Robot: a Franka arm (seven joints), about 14 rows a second.
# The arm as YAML. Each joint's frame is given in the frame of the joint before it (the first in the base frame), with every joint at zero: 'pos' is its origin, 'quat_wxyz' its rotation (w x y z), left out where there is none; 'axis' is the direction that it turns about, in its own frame. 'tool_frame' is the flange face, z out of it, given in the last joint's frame.
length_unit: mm
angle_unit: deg
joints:
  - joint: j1
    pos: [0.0, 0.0, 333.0]
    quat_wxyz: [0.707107, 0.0, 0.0, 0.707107]
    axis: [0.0, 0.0, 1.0]
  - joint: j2
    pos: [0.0, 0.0, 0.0]
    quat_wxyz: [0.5, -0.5, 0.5, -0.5]
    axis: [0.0, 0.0, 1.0]
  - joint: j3
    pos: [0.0, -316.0, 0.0]
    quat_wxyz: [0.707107, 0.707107, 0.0, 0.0]
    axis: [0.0, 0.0, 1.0]
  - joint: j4
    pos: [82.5, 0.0, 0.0]
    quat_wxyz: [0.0, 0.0, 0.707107, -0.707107]
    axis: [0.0, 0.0, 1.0]
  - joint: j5
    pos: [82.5, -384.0, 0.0]
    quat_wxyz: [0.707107, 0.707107, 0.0, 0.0]
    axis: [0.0, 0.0, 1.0]
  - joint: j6
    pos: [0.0, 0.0, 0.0]
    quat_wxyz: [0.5, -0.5, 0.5, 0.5]
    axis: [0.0, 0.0, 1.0]
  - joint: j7
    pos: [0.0, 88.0, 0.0]
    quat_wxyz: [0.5, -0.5, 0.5, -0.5]
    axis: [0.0, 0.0, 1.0]
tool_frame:
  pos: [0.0, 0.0, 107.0]
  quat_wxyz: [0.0, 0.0, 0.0, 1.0]
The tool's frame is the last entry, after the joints.
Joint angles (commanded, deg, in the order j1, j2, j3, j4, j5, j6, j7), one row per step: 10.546 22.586 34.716 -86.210 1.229 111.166 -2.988; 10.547 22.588 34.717 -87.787 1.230 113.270 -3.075; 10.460 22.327 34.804 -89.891 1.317 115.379 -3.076; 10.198 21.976 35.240 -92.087 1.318 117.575 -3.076; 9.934 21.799 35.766 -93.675 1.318 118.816 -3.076; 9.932 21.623 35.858 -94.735 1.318 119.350 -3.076; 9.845 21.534 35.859 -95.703 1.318 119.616 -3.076; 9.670 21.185 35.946 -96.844 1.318 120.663 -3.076; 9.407 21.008 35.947 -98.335 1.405 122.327 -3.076; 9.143 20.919 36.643 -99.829 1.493 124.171 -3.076; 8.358 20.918 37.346 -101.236 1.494 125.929 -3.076; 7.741 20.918 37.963 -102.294 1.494 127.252 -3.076
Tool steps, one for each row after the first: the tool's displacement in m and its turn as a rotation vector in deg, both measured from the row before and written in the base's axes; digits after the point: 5 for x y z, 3 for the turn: -0.00129 0.00165 -0.00967 0.344 -0.395 -0.072; -0.00367 0.00109 -0.01117 0.123 -0.196 -0.076; -0.00531 0.00172 -0.01010 0.206 -0.319 0.095; -0.00529 0.00168 -0.00817 -0.021 0.103 0.273; -0.00370 0.00036 -0.00595 -0.296 0.202 0.186; -0.00239 -0.00126 -0.00669 -0.461 0.406 0.060; -0.00224 -0.00100 -0.00407 0.016 -0.275 -0.095; -0.00110 -0.00218 -0.00774 0.180 -0.243 -0.369; -0.00575 0.00295 -0.00672 0.526 -0.242 0.233; -0.00161 -0.00152 -0.00691 0.465 -0.217 -0.244; -0.00175 -0.00077 -0.00493 0.380 -0.162 -0.128
